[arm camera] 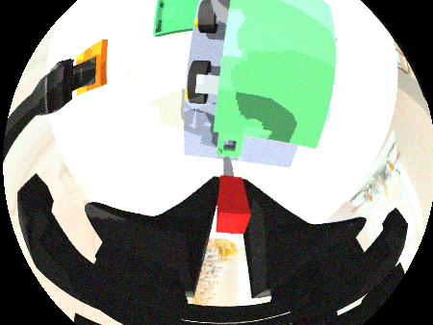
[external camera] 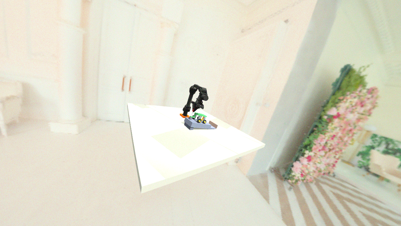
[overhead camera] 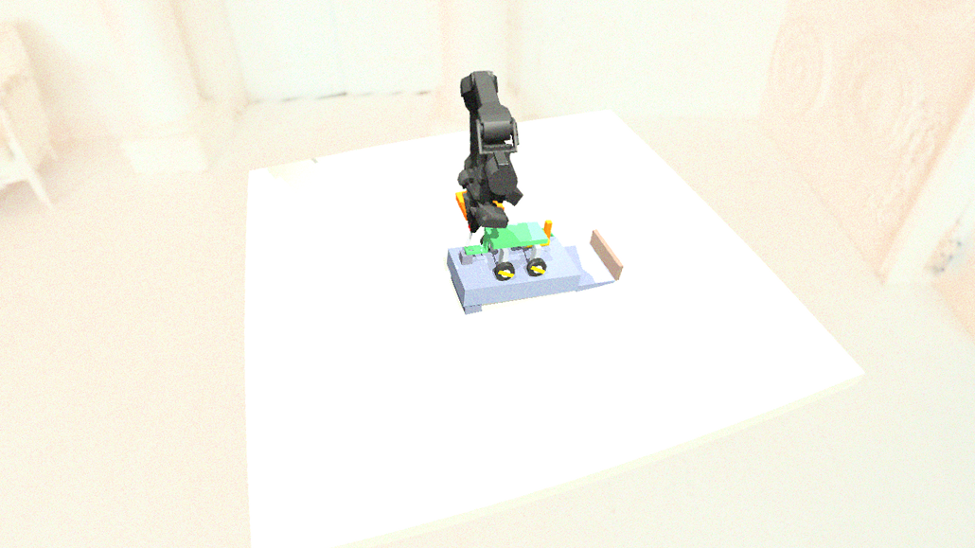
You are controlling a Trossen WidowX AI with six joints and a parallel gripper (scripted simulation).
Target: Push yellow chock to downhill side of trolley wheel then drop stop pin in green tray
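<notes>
My gripper tip is now 180 mm to the right of the green tray, 180 mm above it and 120 mm past it. From my gripper tip the other things lie so: red-headed stop pin (right at my gripper tip); grey-blue ramp (120 mm below, 90 mm to the left, 10 mm ahead); trolley (90 mm to the left, 60 mm below, 10 mm ahead).
</notes>
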